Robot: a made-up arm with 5 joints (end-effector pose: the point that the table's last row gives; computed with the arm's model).
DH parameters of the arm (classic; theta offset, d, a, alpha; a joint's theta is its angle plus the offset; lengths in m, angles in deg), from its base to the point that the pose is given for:
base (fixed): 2.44 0.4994 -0.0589 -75
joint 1: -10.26 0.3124 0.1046 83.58
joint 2: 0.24 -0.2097 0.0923 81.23
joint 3: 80.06 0.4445 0.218 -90
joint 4: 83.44 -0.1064 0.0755 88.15
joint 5: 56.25 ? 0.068 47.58
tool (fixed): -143.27 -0.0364 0 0
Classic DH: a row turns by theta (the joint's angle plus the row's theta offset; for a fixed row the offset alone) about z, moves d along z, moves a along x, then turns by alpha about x.
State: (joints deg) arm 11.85 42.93 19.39 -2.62 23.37
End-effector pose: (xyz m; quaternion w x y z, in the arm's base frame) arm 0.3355 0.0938 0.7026 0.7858 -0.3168 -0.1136 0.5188
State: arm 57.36 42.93 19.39 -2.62 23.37
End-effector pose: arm 0.3380 0.1811 0.3775 0.7101 -0.0996 0.1651 0.6772
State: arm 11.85 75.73 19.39 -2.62 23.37
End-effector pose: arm 0.3907 0.2832 0.7290 0.6073 -0.2863 -0.2352 0.7027
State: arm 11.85 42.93 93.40 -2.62 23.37
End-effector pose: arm 0.1519 -0.1027 0.4294 0.7077 -0.1330 -0.6496 0.2438
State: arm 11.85 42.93 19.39 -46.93 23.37
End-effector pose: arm 0.3932 0.0355 0.7086 0.7904 0.0534 -0.0605 0.6073
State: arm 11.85 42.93 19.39 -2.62 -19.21
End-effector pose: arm 0.3034 0.1350 0.7119 0.9345 -0.2528 0.0685 0.2411
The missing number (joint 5, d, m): 0.1171
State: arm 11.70 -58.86 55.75 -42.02 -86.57
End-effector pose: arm -0.3174 0.1632 0.7739 0.5881 0.4216 0.1666 -0.6698
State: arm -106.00 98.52 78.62 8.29 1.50
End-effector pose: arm -0.2609 0.0592 0.9423 0.0080 -0.4795 -0.8575 0.1864
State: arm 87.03 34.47 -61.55 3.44 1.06
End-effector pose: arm -0.0094 0.4014 -0.0460 0.0213 -0.2334 0.7261 0.6465
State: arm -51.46 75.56 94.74 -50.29 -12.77
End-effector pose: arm 0.1983 -0.1481 0.8744 0.3678 -0.0800 -0.6450 0.6651
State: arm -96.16 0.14 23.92 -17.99 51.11
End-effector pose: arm -0.3084 -0.1048 0.5801 0.4951 -0.4744 -0.7124 -0.1494
